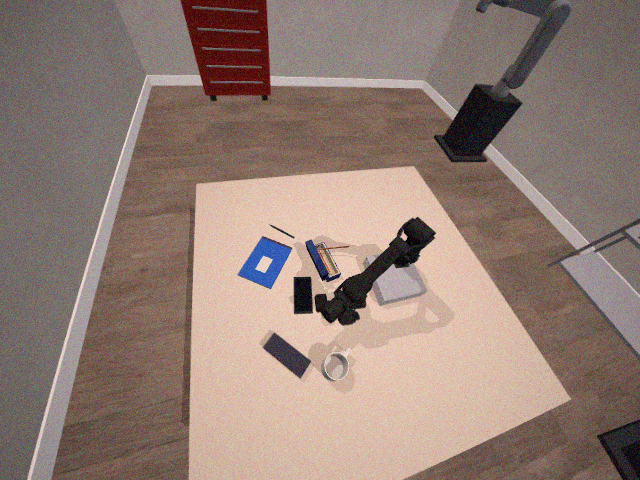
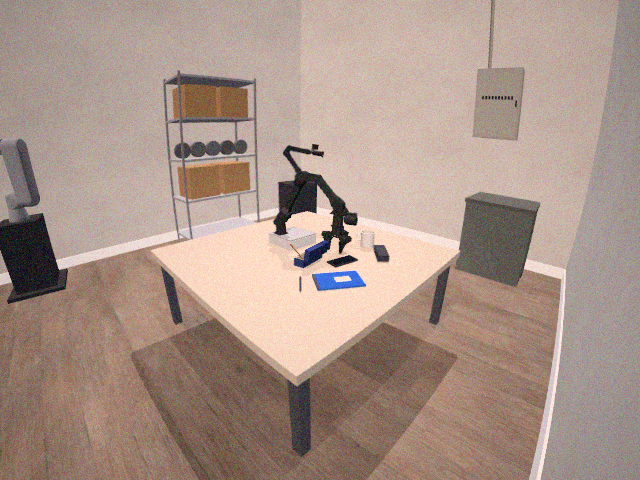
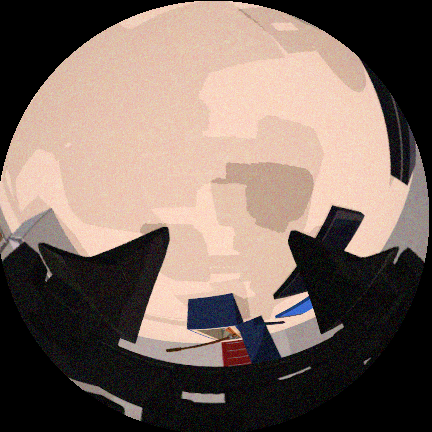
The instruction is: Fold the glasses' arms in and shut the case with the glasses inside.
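Pixels of known places: gripper, fingertip midpoint: [image 2: 334, 251] [image 3: 232, 235]; arm's base, origin of the base link: [image 1: 400, 260] [image 2: 280, 233].
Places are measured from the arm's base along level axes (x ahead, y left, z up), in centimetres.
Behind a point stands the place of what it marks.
The blue glasses case [image 1: 331, 269] [image 2: 301, 262] @(x 35.7, y -12.5, z -3.1 cm) [image 3: 214, 312] @(x 30.2, y 3.2, z -3.6 cm) stands open on the table, its lid [image 1: 316, 260] @(x 37.2, y -2.0, z 3.6 cm) [image 2: 316, 253] @(x 38.4, y -5.3, z 0.5 cm) [image 3: 260, 341] @(x 34.5, y 4.4, z 0.9 cm) raised on the side away from the robot base. The brown glasses lie in the case. One glasses arm [image 1: 339, 246] [image 2: 295, 250] [image 3: 195, 346] sticks out over the side opposite the lid. Orange-brown parts show along the inside; whether the other arm is folded I cannot tell. My gripper [image 1: 334, 311] @(x 31.3, y 13.6, z -5.5 cm) [image 2: 336, 249] @(x 31.3, y 13.6, z -5.5 cm) [image 3: 232, 235] @(x 31.3, y 13.6, z -5.5 cm) is open and empty, fingers pointing down, low over the table beyond the case's near end and apart from it.
A black phone [image 1: 302, 295] @(x 43.5, y 8.5, z -5.1 cm) [image 2: 342, 260] @(x 43.4, y 7.6, z -5.1 cm) [image 3: 345, 225] @(x 43.5, y 14.0, z -5.1 cm) lies beside the gripper. A dark block [image 1: 286, 354] @(x 51.7, y 29.1, z -2.4 cm) [image 2: 381, 253] @(x 54.5, y 25.1, z -2.4 cm) and a white mug [image 1: 336, 365] @(x 35.0, y 34.9, z -5.1 cm) [image 2: 367, 239] @(x 38.8, y 32.2, z -0.6 cm) stand farther off. A blue book [image 1: 279, 253] @(x 51.2, y -11.5, z -5.1 cm) [image 2: 355, 281] @(x 63.3, y -4.4, z -5.1 cm) and a pen [image 1: 281, 230] @(x 49.4, y -23.7, z -5.1 cm) [image 2: 300, 284] @(x 49.9, y -24.1, z -5.3 cm) lie past the lid.
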